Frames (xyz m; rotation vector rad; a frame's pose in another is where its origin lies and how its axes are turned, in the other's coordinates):
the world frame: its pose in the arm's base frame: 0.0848 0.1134 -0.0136 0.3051 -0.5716 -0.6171
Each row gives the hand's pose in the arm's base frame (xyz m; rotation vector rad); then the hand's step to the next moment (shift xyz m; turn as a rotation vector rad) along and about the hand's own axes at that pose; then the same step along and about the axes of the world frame.
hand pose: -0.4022 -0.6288 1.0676 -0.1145 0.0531 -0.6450
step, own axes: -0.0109 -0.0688 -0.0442 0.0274 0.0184 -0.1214
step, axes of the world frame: -0.0181 -0.0801 0.0083 -0.0275 -0.0528 -0.1109
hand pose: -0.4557 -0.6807 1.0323 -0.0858 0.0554 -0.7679
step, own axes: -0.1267 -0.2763 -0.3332 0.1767 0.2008 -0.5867
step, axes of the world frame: -0.2510 -0.3715 -0.0486 -0.0952 -0.1718 -0.6141
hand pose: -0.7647 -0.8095 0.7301 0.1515 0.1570 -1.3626
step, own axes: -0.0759 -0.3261 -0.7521 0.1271 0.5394 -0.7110
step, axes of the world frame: -0.6316 -0.3520 -0.3936 -0.0122 0.0370 -0.9006
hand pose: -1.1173 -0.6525 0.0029 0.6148 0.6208 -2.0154
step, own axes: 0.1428 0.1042 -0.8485 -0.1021 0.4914 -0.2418
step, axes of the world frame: -0.4394 0.0744 -0.7434 0.2664 0.1406 -0.4686
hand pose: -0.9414 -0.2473 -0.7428 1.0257 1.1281 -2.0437
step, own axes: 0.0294 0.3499 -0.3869 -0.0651 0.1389 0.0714
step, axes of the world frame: 0.0285 0.1764 -0.4910 0.1613 -0.0310 -0.0406
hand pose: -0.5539 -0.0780 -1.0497 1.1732 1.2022 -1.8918
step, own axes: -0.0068 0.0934 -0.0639 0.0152 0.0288 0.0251
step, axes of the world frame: 0.0393 0.0449 -0.0964 0.0193 -0.0320 -0.0172
